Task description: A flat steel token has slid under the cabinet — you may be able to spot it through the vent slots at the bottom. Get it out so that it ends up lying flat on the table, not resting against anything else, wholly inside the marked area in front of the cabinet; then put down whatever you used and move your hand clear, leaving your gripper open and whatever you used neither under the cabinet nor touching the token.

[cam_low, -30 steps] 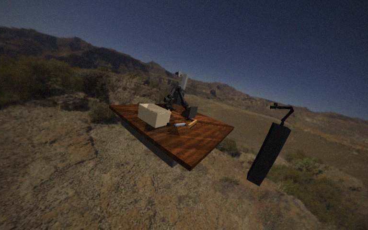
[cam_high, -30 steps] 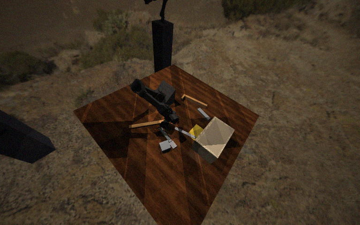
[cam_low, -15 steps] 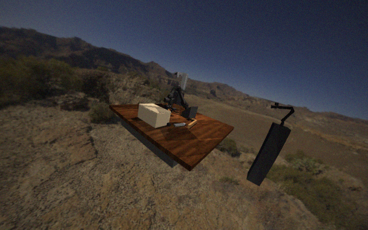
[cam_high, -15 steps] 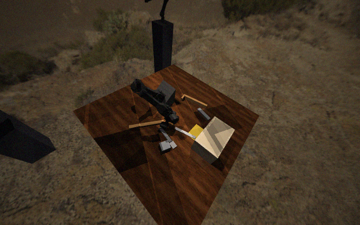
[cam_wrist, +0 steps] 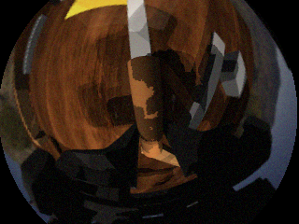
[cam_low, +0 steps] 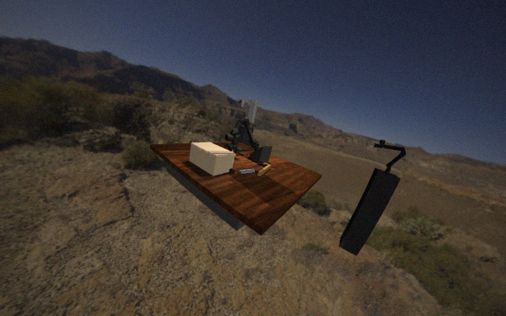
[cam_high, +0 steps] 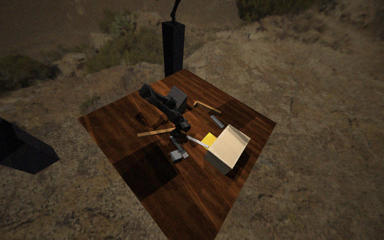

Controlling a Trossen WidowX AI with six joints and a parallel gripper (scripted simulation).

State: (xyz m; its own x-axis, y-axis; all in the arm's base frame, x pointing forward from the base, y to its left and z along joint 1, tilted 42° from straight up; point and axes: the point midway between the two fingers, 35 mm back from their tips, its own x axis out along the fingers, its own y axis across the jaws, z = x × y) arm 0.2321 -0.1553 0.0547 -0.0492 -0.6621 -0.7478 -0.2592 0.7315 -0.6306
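My gripper tip is now 11 cm short of the grey scraper and 10 cm to the left of it. The rest, counted from my gripper tip: wooden stick (13 cm to the right, 13 cm behind); grey block (16 cm to the right, 13 cm ahead, 1 cm above); grey bar (34 cm to the left, 17 cm ahead).
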